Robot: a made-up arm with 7 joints.
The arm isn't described. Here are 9 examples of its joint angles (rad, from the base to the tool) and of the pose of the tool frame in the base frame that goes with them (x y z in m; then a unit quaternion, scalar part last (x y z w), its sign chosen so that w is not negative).
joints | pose
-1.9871 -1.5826 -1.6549 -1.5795 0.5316 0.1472 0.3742 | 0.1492 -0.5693 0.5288 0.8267 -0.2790 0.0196 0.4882
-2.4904 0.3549 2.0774 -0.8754 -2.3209 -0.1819 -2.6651 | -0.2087 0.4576 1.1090 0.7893 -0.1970 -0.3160 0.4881
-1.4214 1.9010 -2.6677 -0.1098 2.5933 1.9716 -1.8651 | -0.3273 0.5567 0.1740 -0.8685 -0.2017 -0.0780 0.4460
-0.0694 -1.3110 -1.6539 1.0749 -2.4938 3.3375 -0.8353 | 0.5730 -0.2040 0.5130 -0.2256 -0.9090 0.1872 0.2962
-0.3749 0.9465 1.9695 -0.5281 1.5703 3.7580 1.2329 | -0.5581 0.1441 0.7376 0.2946 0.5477 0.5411 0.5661
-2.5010 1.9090 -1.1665 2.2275 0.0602 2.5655 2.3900 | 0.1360 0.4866 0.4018 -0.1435 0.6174 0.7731 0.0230
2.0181 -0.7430 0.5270 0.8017 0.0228 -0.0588 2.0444 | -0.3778 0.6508 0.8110 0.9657 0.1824 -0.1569 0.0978
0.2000 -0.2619 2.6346 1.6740 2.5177 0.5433 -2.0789 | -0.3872 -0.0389 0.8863 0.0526 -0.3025 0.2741 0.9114
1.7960 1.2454 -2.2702 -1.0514 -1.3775 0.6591 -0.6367 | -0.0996 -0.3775 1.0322 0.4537 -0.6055 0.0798 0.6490
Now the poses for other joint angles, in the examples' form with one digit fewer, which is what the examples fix.
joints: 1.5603 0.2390 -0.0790 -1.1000 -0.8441 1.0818 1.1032
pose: -0.050 -0.490 0.818 0.304 0.397 -0.471 0.727
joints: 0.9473 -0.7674 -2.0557 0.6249 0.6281 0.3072 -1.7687
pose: 0.494 0.118 1.216 0.570 0.540 0.082 0.614
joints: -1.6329 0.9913 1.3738 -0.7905 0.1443 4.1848 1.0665
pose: -0.051 0.517 0.910 0.726 -0.431 0.364 0.394
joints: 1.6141 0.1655 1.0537 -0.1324 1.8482 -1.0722 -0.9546
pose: -0.085 -0.328 1.249 0.915 -0.366 -0.046 0.163
